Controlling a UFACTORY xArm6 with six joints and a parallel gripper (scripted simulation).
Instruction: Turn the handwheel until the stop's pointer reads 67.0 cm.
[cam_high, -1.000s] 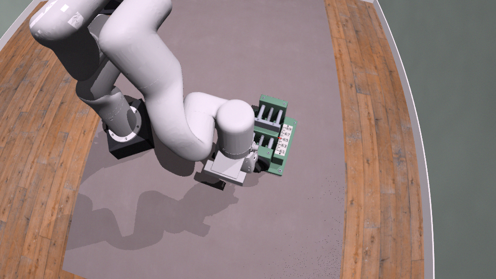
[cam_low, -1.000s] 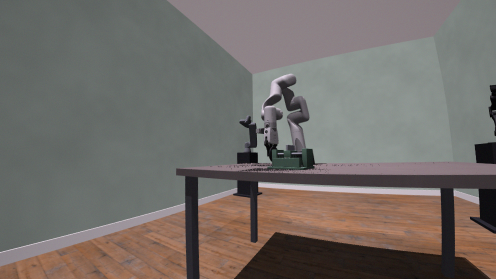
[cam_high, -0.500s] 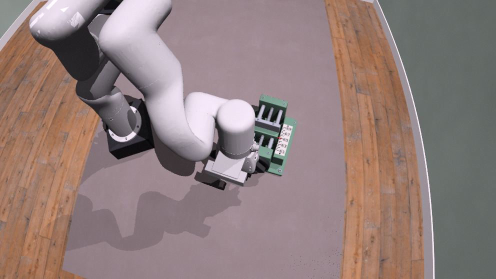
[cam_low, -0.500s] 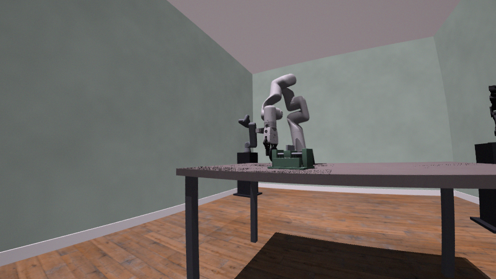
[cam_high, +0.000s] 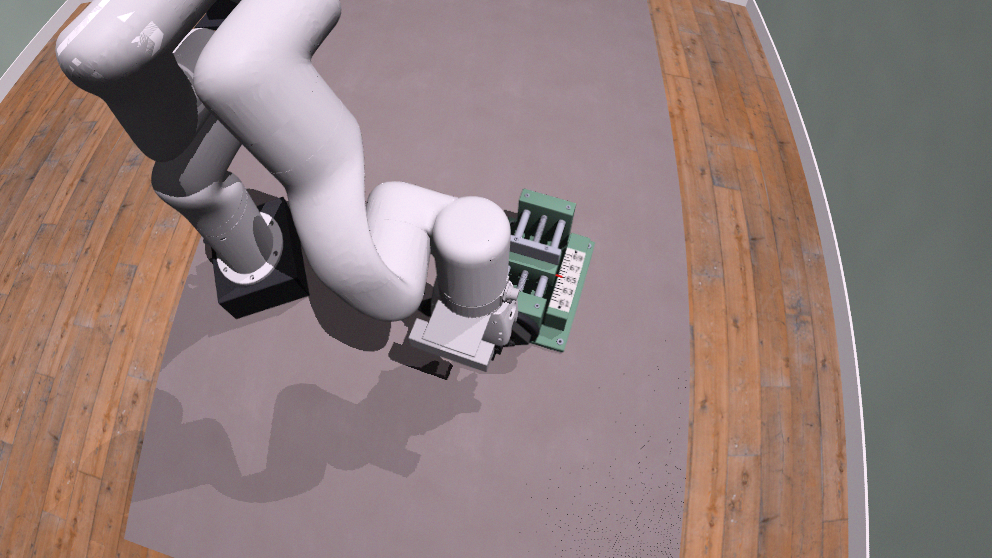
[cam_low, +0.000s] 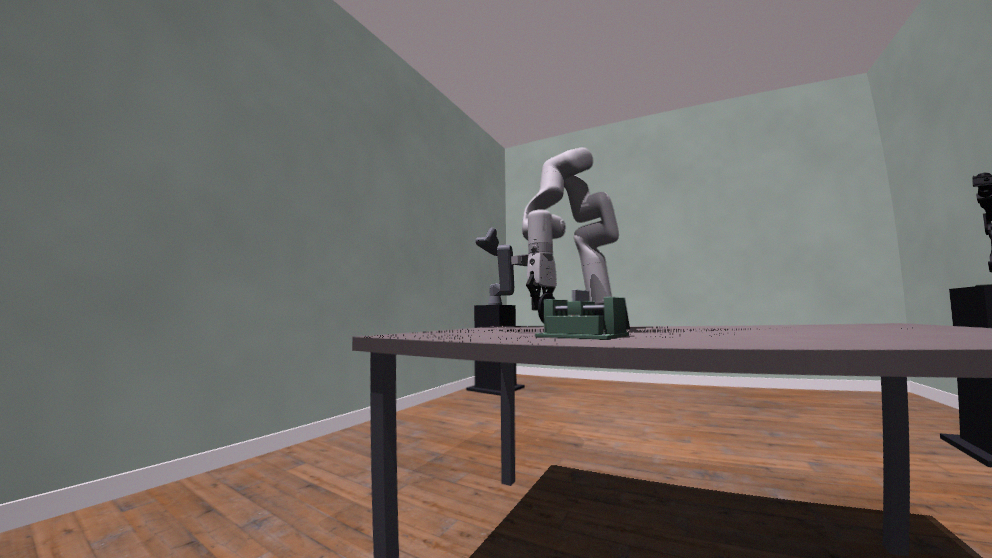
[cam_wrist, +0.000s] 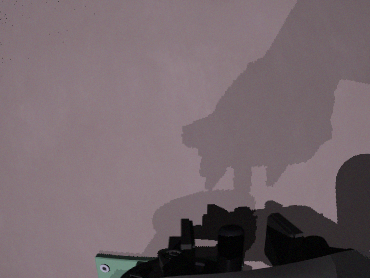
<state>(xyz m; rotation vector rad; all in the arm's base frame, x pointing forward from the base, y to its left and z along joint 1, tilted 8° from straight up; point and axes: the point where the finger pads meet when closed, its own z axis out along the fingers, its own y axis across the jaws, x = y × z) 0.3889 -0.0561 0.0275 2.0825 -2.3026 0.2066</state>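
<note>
The black handwheel lies 1 cm ahead of my hand, 2 cm to the left of it and 1 cm below it. Also, from my hand: stop block (6 cm ahead, 14 cm to the left).
</note>
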